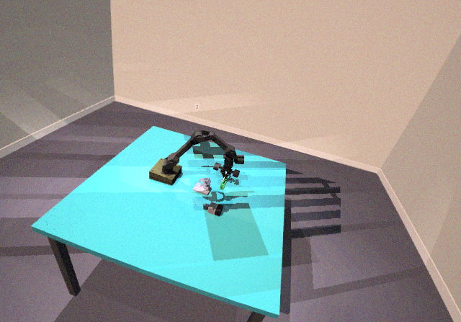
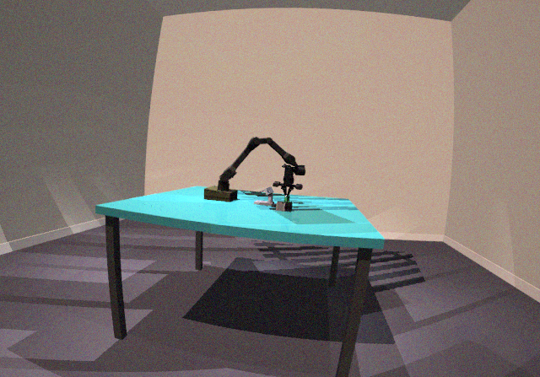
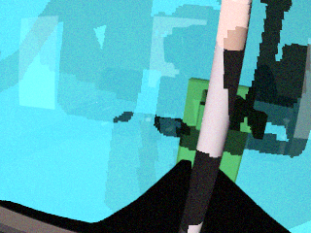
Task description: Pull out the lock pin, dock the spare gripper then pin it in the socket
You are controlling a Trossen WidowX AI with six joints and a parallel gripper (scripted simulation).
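The green pad lies 4 cm to the right of my gripper tip. The rest, counted from my gripper tip: spare gripper (4 cm behind, 32 cm to the right); then mount (13 cm behind, 14 cm to the right, 2 cm above).
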